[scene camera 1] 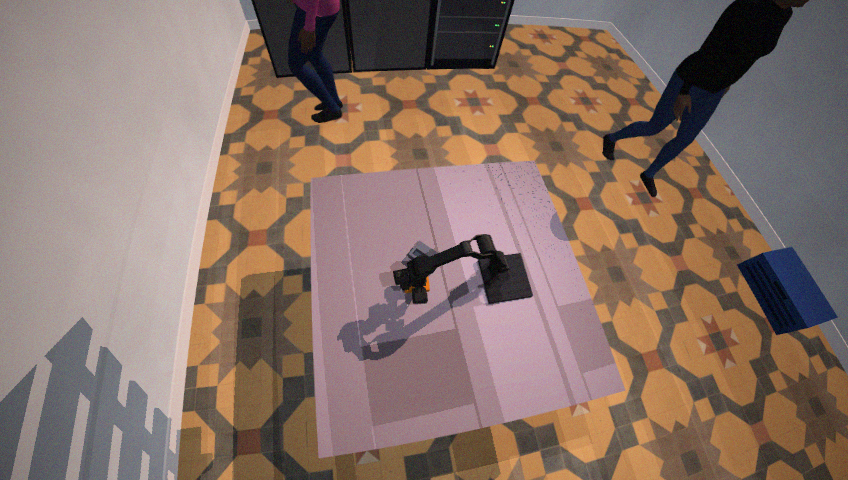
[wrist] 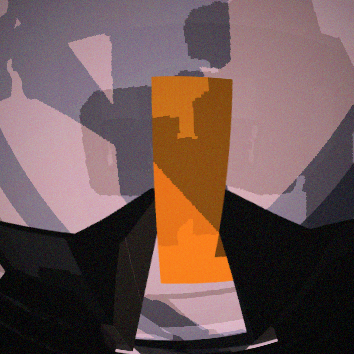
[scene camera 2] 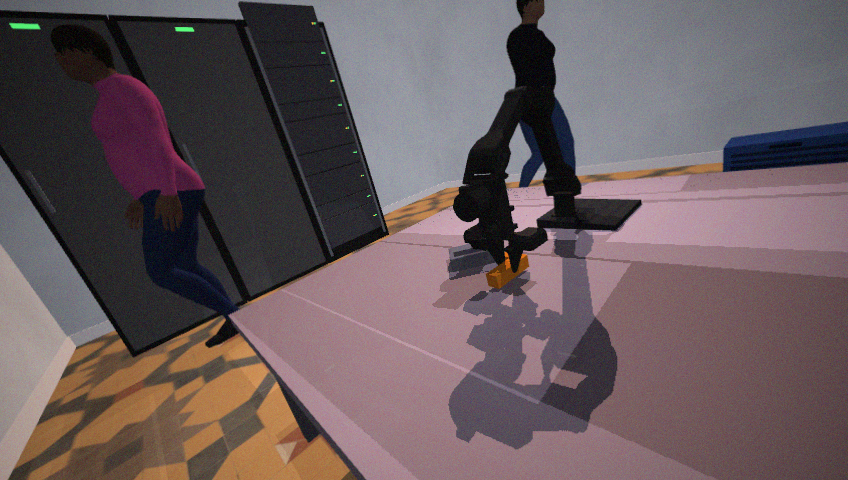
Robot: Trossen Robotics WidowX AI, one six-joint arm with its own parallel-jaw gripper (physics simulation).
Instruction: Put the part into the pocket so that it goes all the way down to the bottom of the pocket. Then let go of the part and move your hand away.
Labels:
My gripper carries an orange L-shaped block; nothing else touches it.

